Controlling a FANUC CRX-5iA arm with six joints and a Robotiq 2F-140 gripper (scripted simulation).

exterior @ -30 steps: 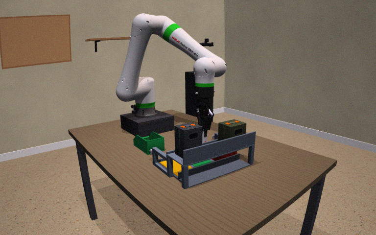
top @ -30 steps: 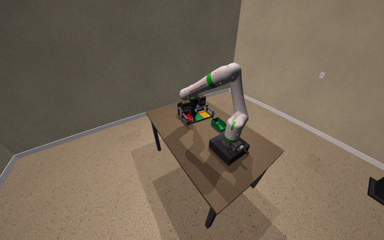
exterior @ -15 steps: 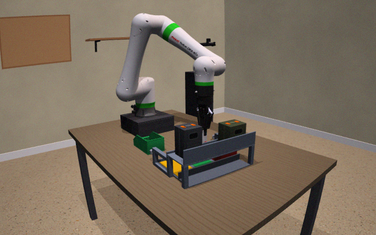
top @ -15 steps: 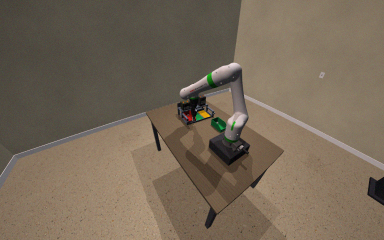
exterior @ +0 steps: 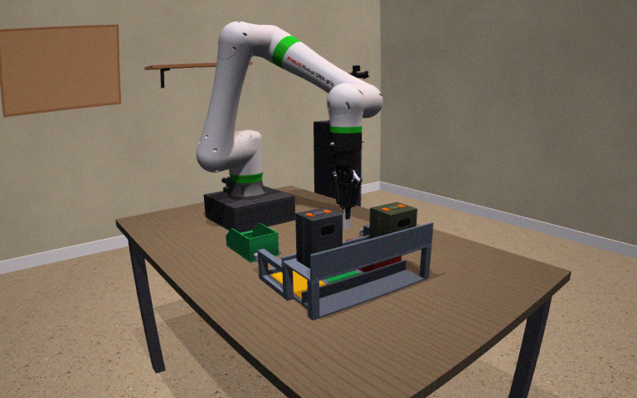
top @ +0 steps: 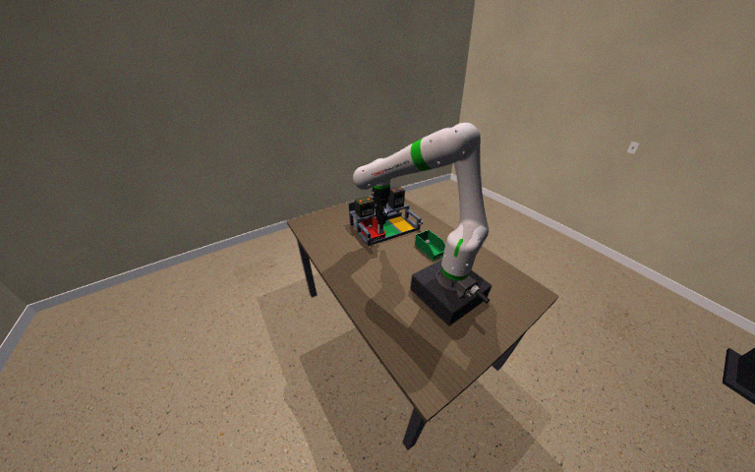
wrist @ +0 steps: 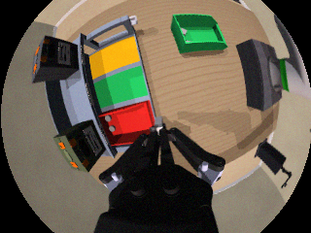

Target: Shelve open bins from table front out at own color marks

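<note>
Now: the green bin 200 mm behind my hand, 220 mm to the right of it and 80 mm below it. The rest, counted from my hand: olive box 210 mm ahead, 10 mm to the right, 30 mm above; then black box 190 mm ahead, 240 mm to the right, 50 mm above; then red bin 110 mm ahead, 10 mm to the right, 70 mm below.
</note>
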